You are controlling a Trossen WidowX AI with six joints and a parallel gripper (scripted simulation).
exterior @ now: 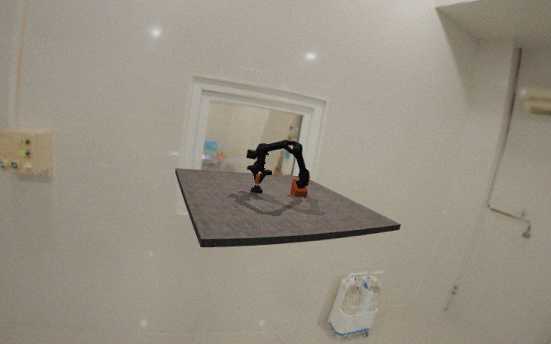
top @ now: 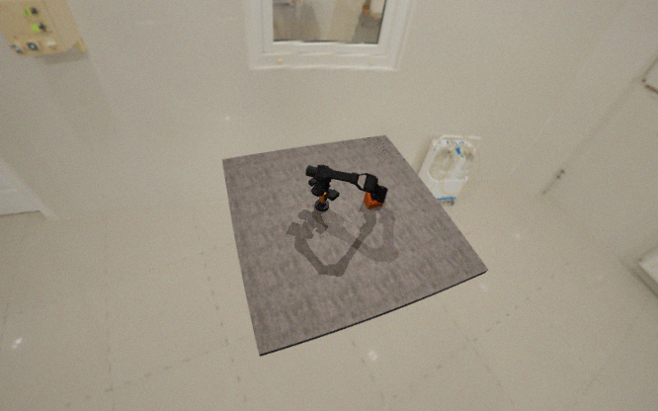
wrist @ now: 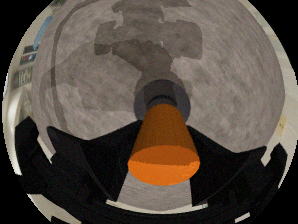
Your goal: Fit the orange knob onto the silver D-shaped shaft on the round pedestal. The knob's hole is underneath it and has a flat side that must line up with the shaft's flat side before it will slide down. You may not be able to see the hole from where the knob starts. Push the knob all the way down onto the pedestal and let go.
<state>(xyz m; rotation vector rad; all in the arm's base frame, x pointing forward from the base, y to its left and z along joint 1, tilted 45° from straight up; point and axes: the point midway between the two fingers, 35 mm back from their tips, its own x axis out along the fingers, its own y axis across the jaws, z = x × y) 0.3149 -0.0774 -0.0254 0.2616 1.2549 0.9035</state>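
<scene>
Now: the orange knob 30 mm above my gripper tip. Also, from my gripper tip: round pedestal 40 mm below.
</scene>
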